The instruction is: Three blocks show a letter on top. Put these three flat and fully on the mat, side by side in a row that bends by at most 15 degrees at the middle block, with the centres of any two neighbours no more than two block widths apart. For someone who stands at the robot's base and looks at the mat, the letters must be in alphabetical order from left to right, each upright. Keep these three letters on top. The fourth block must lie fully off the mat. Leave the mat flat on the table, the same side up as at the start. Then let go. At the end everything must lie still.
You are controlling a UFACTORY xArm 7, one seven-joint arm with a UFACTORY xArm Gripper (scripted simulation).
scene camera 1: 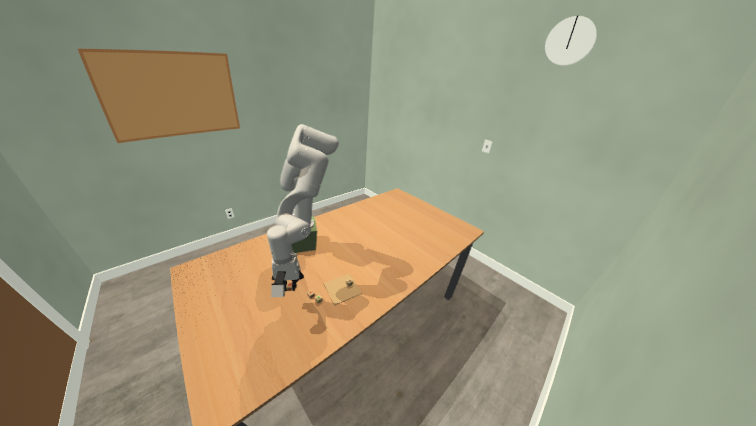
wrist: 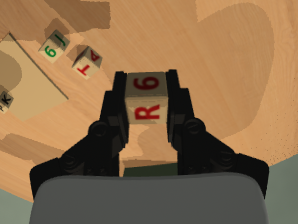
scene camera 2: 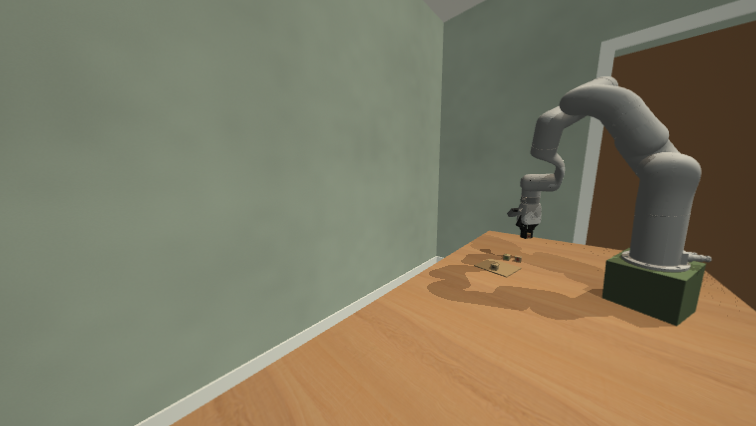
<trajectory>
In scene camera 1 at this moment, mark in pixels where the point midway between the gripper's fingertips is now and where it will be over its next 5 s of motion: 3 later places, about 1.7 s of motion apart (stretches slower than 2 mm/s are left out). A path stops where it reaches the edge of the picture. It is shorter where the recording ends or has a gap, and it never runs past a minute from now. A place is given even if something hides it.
The gripper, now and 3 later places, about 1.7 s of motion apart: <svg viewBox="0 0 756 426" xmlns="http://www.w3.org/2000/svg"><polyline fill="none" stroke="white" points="290,288 337,275 341,287 342,280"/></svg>
</trajectory>
